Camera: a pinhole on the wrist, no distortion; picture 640 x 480 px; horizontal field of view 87.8 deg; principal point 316.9 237.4 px. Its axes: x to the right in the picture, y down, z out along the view. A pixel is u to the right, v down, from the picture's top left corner.
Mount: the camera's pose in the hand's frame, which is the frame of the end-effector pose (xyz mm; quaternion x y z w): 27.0 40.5 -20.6 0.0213 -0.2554 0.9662 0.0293
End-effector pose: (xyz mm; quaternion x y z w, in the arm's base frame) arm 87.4 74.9 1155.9 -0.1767 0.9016 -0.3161 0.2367
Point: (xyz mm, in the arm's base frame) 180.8 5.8 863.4
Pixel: outside the picture
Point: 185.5 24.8 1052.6
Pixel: 443.0 118.6
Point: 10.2 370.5 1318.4
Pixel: behind the camera
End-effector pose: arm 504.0 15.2 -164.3 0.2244 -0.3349 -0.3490 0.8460
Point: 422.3 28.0 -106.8
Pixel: 492.5 165.4
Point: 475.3 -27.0 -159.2
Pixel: 350.0 410.5
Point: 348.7 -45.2 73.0
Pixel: 297.4 51.0
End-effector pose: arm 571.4 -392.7 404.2 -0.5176 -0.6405 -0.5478 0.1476
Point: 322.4 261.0 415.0
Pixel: 91.7 249.0
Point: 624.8 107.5 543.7
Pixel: 60.5 21.6
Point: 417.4 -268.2 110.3
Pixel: 437.6 470.1
